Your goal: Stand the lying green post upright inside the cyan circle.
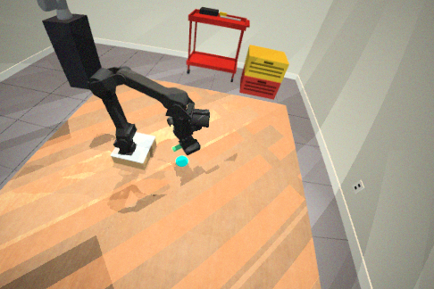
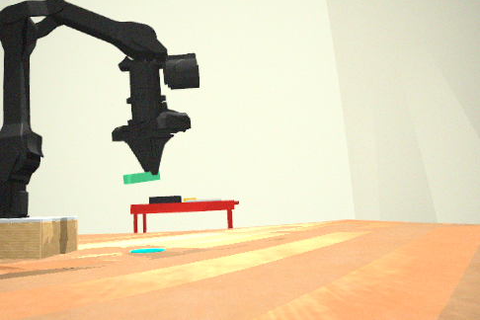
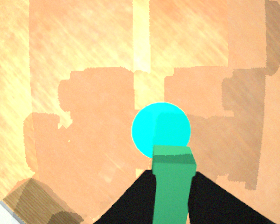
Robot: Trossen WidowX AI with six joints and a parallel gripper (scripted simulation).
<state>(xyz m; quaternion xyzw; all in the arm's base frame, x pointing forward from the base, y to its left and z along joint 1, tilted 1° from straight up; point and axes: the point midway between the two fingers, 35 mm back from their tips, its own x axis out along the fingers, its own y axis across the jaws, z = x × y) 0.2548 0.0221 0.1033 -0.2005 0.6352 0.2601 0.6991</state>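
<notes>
My gripper tip is now 130 mm above the cyan circle and 10 mm past it. Also, from my gripper tip: green post (20 mm behind, 10 mm to the right).
</notes>
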